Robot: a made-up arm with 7 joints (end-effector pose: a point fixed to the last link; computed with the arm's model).
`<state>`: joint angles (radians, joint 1 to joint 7).
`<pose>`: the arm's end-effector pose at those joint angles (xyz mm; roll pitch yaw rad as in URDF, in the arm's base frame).
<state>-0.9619 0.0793 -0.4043 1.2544 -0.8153 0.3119 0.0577</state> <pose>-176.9 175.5 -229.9 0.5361 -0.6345 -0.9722</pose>
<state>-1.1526 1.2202 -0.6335 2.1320 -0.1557 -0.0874 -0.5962</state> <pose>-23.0 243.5 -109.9 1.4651 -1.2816 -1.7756</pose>
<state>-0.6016 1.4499 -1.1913 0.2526 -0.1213 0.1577 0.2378</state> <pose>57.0 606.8 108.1 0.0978 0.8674 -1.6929</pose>
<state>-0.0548 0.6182 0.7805 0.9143 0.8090 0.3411 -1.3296</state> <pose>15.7 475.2 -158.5 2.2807 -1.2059 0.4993</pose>
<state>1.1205 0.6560 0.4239 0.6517 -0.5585 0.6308 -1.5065</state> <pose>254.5 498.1 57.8 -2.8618 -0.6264 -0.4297</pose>
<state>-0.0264 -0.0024 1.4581 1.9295 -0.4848 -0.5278 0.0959</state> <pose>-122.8 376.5 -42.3 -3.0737 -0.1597 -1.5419</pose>
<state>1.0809 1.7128 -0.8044 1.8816 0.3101 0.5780 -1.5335</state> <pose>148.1 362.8 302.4 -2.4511 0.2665 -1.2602</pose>
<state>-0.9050 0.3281 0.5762 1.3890 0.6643 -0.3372 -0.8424</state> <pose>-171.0 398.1 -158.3 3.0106 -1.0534 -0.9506</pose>
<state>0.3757 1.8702 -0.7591 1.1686 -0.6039 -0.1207 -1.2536</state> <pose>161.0 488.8 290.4 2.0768 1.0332 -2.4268</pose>
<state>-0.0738 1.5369 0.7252 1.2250 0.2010 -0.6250 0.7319</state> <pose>83.3 519.8 362.7 2.2011 -0.0438 -2.4228</pose>
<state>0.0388 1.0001 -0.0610 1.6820 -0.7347 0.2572 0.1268</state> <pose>206.2 374.1 126.1 2.0832 0.0480 -1.9524</pose>
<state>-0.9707 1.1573 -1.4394 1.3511 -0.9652 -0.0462 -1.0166</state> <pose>-210.9 320.7 -138.7 1.5880 -1.2165 -2.7368</pose>
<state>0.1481 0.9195 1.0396 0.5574 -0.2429 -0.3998 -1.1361</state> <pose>-39.6 582.4 -67.9 -2.4863 -0.4658 -0.9358</pose>
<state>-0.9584 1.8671 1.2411 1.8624 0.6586 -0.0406 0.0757</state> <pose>253.1 274.4 333.0 2.5344 -0.3254 -2.8452</pose>
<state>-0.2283 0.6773 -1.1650 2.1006 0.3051 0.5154 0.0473</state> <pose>80.4 106.2 -139.5 -0.5332 -1.1773 -0.1076</pose>
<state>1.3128 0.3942 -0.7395 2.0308 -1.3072 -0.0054 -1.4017</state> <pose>192.9 105.1 339.7 -0.6839 0.8913 -0.9993</pose>
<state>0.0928 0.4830 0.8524 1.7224 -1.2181 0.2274 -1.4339</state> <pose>51.0 435.5 75.6 -2.1188 0.3278 -0.4898</pose>
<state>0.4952 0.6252 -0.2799 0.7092 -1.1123 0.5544 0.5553</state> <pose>262.7 419.4 -29.4 1.3815 -0.0115 -1.1170</pose>
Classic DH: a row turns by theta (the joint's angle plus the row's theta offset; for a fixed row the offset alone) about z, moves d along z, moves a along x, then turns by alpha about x. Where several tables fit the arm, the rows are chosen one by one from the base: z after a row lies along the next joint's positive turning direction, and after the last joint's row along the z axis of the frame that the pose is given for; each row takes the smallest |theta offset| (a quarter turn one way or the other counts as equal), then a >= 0, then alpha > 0; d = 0 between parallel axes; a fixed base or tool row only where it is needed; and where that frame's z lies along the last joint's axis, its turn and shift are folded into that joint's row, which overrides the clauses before.
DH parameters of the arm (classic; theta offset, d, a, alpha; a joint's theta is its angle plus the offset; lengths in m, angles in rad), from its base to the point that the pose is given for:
base (fixed): 0 0.158 -0.022 1.5708
joint 1: -1.5708 -0.1 0.014 -1.5708
joint 2: 1.5708 -0.004 0.015 -1.5708
joint 3: 1.5708 -0.246 0.019 -1.5708
joint 4: 0 -0.054 0.027 1.5708
joint 5: 0 -0.252 0.007 1.5708
joint 6: -1.5708 0.047 0.015 -1.5708
joint 7: 0.8946 0.0369 -0.0131 -1.1829
tool (fixed): 1.9408 0.0108 0 0

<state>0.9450 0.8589 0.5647 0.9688 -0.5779 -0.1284 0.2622</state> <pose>125.3 559.5 143.3 -3.1334 -0.3564 -1.8797</pose>
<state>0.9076 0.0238 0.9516 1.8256 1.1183 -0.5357 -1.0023</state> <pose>258.4 357.5 96.4 -0.1483 0.3795 -2.5790</pose>
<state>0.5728 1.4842 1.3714 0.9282 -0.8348 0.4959 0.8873</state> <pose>-188.3 515.6 233.3 -3.0865 -0.9572 -1.4549</pose>
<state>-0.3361 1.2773 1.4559 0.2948 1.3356 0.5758 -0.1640</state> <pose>-109.2 563.8 9.4 -0.7564 -0.7008 3.0395</pose>
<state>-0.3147 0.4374 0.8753 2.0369 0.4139 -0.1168 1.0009</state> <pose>38.6 438.6 45.2 2.9849 -0.6868 -3.0112</pose>
